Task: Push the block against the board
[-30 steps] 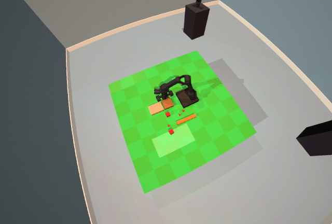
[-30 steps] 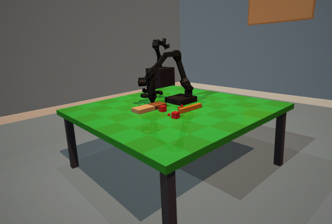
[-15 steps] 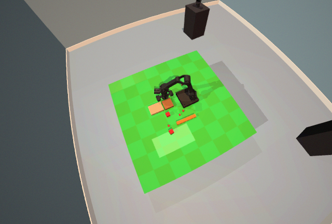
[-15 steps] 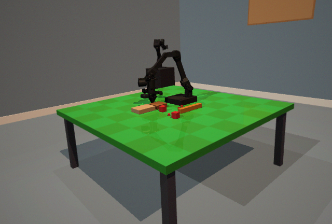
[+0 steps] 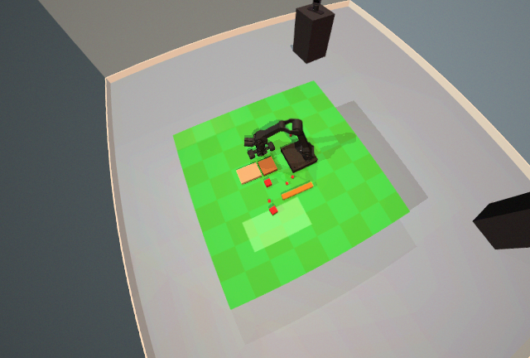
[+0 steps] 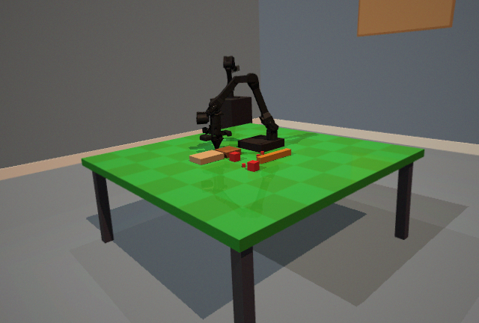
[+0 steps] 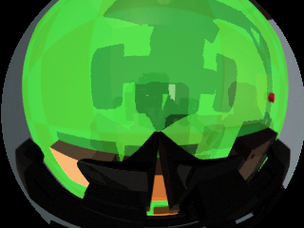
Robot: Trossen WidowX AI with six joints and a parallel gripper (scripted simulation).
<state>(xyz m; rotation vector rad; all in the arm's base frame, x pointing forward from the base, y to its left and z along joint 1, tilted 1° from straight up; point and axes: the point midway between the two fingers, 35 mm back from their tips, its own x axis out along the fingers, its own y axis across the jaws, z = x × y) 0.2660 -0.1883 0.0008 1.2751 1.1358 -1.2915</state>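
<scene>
My gripper tip is 100 mm to the right of the brown square block, 10 mm below it and 10 mm short of it. From my gripper tip the other things lie so: light tan flat slab (140 mm ahead, 80 mm to the left, 10 mm above); long narrow orange board (350 mm to the left, 70 mm behind, 10 mm above).
</scene>
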